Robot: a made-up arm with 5 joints.
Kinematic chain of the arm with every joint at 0, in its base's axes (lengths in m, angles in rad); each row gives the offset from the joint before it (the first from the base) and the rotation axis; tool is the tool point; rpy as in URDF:
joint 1: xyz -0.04 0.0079 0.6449 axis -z
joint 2: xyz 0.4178 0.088 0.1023 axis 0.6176 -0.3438 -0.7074
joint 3: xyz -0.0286 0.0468 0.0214 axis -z
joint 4: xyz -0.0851 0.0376 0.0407 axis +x
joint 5: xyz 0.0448 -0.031 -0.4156 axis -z
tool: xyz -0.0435 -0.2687 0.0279 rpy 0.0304 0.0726 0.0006
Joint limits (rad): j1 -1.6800..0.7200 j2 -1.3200..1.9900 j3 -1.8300..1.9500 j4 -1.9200..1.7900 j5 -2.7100..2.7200
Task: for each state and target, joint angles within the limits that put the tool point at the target. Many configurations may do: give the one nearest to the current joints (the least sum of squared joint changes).
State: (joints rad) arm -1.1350 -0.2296 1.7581 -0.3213 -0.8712
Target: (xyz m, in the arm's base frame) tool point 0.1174 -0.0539 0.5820
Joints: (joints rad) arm -0.5499 -0.4393 1.6630 -0.2521 -0.8712
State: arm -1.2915 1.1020 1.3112 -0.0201 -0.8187
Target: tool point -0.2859 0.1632 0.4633
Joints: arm -1.5706 0.8322 1.2830 -0.4045 -0.7471
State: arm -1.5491 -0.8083 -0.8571 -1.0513 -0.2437
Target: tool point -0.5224 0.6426 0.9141
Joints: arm -1.5317 -1.2304 -1.0626 -1.7841 -0.4481
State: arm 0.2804 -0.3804 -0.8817 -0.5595 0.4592
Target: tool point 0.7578 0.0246 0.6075
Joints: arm 0.0451 -0.5974 -1.4197 -0.5999 0.2043
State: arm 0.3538 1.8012 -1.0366 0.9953 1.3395
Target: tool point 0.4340 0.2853 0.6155
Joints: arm 0.7200 1.5240 -1.4672 0.9664 2.0497
